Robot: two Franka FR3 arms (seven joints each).
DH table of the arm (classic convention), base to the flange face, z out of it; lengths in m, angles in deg. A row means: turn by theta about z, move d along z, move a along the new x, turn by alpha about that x. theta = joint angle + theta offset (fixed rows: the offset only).
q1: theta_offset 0; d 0.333; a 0; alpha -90
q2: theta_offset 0; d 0; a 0; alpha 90
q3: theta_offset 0; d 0.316; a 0.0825; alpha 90
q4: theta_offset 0; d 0; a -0.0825; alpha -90
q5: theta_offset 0; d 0.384; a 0; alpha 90
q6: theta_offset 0; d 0; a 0.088; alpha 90
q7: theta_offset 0; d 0.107; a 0; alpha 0
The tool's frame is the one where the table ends.
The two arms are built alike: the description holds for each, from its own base.
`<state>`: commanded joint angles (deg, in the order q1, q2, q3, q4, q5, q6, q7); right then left.
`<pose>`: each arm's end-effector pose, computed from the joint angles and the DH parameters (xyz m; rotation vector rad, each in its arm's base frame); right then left.
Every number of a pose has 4 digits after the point. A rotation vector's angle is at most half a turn.
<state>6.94 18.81 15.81 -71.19 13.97 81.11 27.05 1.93 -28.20 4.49 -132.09 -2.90 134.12 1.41</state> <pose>0.5832 0.2425 0.5812 -2.8727 0.0893 0.3873 0.4429 0.0544 0.5895 2.9820 0.1696 0.8105</pose>
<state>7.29 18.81 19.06 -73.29 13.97 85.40 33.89 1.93 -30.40 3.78 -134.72 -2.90 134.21 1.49</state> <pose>0.5753 0.2756 0.5731 -2.8569 0.1937 0.3751 0.4311 0.0468 0.5828 2.9861 0.1481 0.8016</pose>
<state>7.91 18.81 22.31 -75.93 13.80 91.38 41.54 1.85 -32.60 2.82 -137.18 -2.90 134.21 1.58</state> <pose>0.5660 0.3118 0.5633 -2.8280 0.3188 0.3448 0.4196 0.0367 0.5771 2.9917 0.1181 0.7951</pose>
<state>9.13 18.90 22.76 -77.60 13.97 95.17 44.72 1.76 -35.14 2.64 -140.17 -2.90 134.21 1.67</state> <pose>0.5622 0.3302 0.5546 -2.8078 0.3750 0.3238 0.4056 0.0333 0.5682 2.9940 0.1079 0.7830</pose>
